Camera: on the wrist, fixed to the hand. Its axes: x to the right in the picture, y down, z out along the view.
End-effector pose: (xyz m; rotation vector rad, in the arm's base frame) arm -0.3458 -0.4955 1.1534 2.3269 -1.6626 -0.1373
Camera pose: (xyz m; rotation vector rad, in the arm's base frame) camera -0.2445 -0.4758 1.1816 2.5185 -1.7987 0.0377
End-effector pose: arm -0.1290 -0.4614 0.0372 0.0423 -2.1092 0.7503
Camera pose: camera -0.0740 -0.5027 0.1191 0.1923 -2.0362 1.0282
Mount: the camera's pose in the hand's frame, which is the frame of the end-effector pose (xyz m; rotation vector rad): 0.0177 -0.0905 -0.0542 0.2583 -0.0378 0.0052
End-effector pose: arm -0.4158 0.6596 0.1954 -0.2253 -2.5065 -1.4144
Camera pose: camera -0.4482 0.5667 0.1535 -0.2097 -2.6830 -1.0781
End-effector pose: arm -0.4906 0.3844 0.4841 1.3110 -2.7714 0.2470
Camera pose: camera -0.4324 0.3238 0.5503 -1.3051 2.7104 -0.5751
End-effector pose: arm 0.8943 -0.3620 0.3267 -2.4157 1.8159 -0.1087
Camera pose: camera 0.9785 -0.3569 0.3925 -2.2197 1.6762 -0.2769
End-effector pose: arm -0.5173 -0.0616 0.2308 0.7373 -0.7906 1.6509
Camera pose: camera -0.4359 0.0075 0.2246 0.9494 -0.6115 1.7679
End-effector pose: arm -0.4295 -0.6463 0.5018 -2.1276 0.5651 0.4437
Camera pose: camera -0.3599 -0.6477 0.5830 -1.8681 0.5742 0.3907
